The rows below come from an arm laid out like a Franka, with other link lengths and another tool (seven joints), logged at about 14 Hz.
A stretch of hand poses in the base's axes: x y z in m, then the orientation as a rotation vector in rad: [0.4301 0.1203 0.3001 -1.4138 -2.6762 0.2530]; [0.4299 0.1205 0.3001 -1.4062 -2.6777 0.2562]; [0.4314 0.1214 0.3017 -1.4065 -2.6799 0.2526]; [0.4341 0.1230 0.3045 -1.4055 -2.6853 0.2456]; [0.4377 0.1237 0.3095 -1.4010 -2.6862 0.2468]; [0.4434 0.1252 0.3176 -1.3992 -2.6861 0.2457]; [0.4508 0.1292 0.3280 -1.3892 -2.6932 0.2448]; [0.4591 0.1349 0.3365 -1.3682 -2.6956 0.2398]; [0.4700 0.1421 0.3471 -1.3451 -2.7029 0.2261]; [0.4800 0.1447 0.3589 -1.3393 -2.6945 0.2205]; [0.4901 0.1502 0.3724 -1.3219 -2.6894 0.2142]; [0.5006 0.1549 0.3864 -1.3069 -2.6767 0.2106]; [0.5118 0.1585 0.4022 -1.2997 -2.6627 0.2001]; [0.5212 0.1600 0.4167 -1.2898 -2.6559 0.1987]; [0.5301 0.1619 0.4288 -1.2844 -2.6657 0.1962]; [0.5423 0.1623 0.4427 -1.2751 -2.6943 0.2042]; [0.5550 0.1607 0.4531 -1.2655 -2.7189 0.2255]
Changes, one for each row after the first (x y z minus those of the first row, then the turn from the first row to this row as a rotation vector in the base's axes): [-0.0002 0.0002 0.0000 -0.0006 0.0030 0.0048]; [0.0013 0.0011 0.0016 0.0008 0.0003 0.0053]; [0.0040 0.0027 0.0044 0.0035 -0.0052 0.0076]; [0.0076 0.0034 0.0094 0.0035 -0.0036 0.0104]; [0.0133 0.0049 0.0175 0.0046 -0.0029 0.0113]; [0.0207 0.0089 0.0279 0.0052 -0.0043 0.0194]; [0.0290 0.0146 0.0364 0.0124 0.0019 0.0315]; [0.0399 0.0218 0.0470 0.0238 0.0029 0.0464]; [0.0499 0.0244 0.0588 0.0316 0.0106 0.0463]; [0.0600 0.0299 0.0723 0.0414 0.0206 0.0538]; [0.0705 0.0346 0.0863 0.0516 0.0362 0.0574]; [0.0817 0.0382 0.1021 0.0648 0.0478 0.0559]; [0.0911 0.0397 0.1166 0.0705 0.0570 0.0589]; [0.1000 0.0416 0.1287 0.0698 0.0509 0.0655]; [0.1122 0.0420 0.1426 0.0567 0.0340 0.0814]; [0.1249 0.0404 0.1530 0.0370 0.0236 0.0965]
